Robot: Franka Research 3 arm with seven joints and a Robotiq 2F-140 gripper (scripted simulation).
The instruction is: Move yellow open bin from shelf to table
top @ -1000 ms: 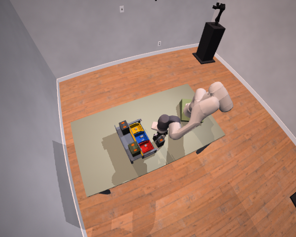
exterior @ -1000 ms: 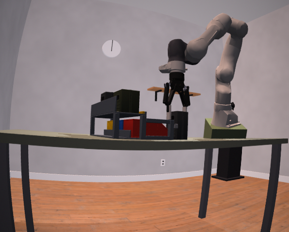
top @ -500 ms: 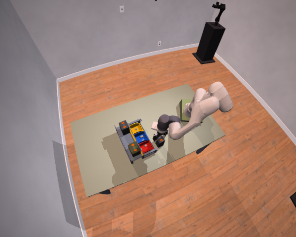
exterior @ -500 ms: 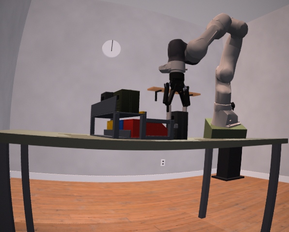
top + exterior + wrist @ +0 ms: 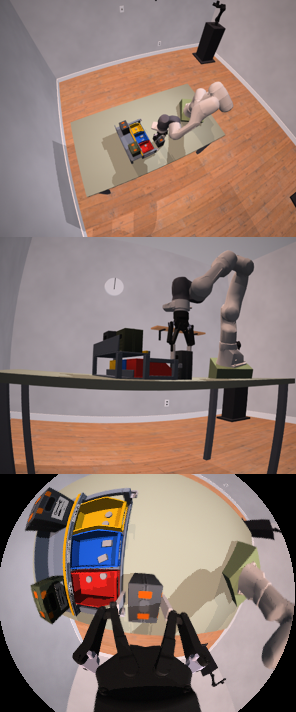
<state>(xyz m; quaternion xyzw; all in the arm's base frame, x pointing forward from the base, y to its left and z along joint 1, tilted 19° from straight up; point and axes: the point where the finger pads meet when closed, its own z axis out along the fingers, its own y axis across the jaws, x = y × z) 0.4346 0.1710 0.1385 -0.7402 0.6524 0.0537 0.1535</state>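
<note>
The black box lies 50 mm below my hand. Also, from my hand: yellow bin: 200 mm ahead, 200 mm to the right, 70 mm below; then red bin: 160 mm ahead, 20 mm to the left, 70 mm below; then blue bin: 180 mm ahead, 90 mm to the right, 70 mm below.
</note>
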